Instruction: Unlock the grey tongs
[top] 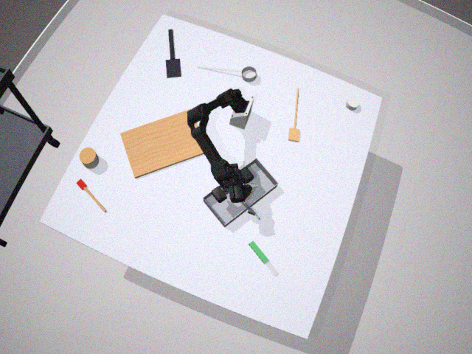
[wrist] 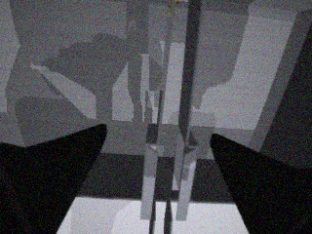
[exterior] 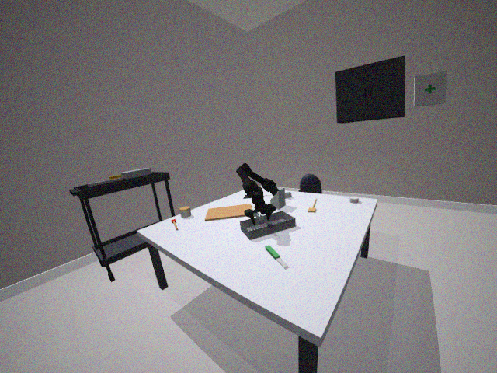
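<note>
My gripper tip is now 10 mm past the roasting tin and 40 mm to the right of it. From my gripper tip the other things lie so: wooden board 90 mm behind, 380 mm to the right, 20 mm below; black spatula 560 mm behind, 580 mm to the right, 30 mm below; yellow mark 40 mm ahead, 70 mm to the left, 40 mm above.
</note>
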